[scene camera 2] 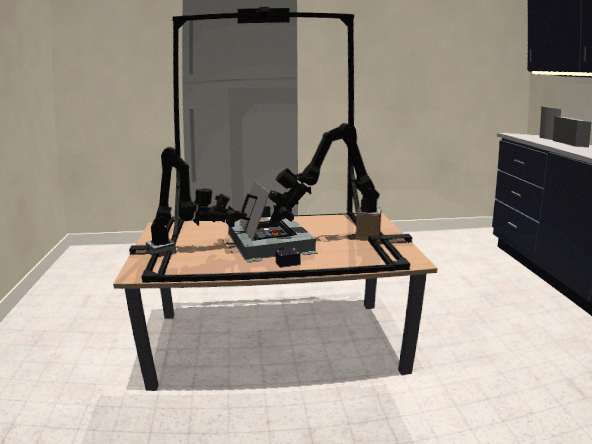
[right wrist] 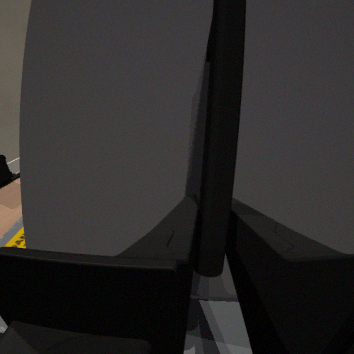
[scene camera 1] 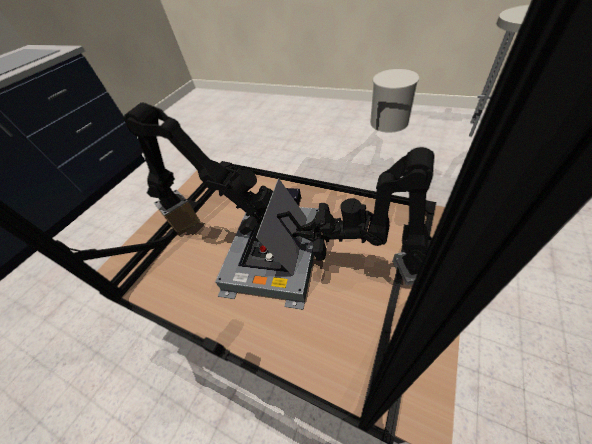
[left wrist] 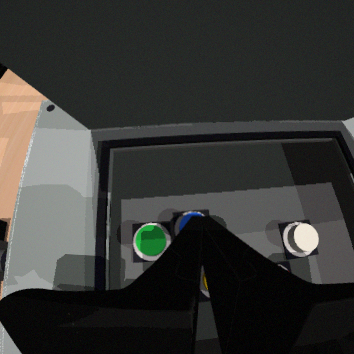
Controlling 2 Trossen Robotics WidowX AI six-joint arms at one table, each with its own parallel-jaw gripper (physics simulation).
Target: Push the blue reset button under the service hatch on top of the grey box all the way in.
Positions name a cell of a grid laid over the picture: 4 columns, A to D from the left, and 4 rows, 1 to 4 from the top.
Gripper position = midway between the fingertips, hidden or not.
Observation:
My left gripper (scene camera 1: B3) is shut, holding nothing. Further things: my right gripper (scene camera 1: B3), a service hatch (right wrist: B2), a green button (left wrist: B3) and a white button (left wrist: D3).
My left gripper also shows in the left wrist view (left wrist: C3). My right gripper shows as well in the right wrist view (right wrist: C3). The service hatch is seen too in the left wrist view (left wrist: B1).

